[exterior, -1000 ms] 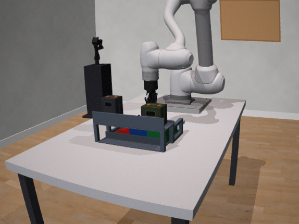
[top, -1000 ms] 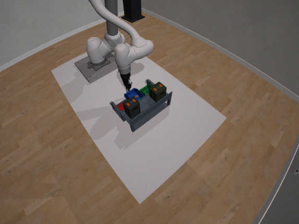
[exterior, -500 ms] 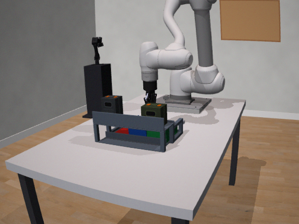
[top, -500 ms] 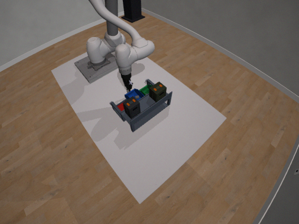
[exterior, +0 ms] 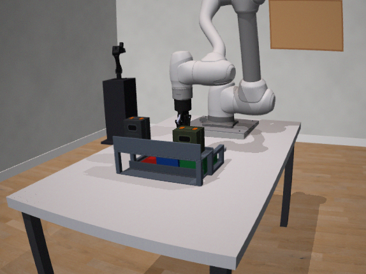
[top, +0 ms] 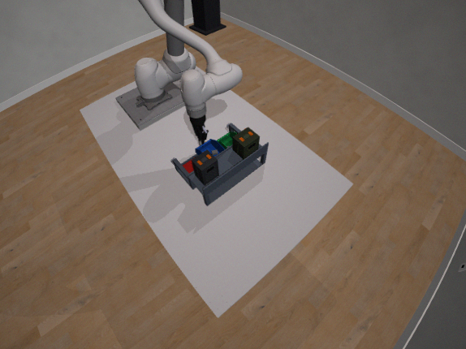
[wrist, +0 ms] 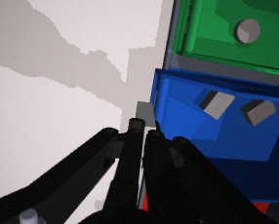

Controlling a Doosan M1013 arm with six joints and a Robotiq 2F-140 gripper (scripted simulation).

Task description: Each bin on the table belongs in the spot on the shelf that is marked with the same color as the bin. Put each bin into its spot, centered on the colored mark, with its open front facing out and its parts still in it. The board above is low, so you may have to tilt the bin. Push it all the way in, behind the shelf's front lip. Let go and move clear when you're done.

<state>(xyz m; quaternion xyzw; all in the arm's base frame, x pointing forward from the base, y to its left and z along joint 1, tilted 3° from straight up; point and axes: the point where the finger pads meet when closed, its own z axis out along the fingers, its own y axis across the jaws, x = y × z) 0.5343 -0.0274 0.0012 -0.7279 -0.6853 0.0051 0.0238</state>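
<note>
The blue bin lies 90 mm ahead of my hand, 10 mm to the right of it and 10 mm below it. From my hand the other things lie so: green bin 120 mm ahead, 110 mm to the left, 10 mm below; red mark 110 mm ahead, 120 mm to the right, 50 mm below; blue mark 110 mm ahead, 50 mm below.
</note>
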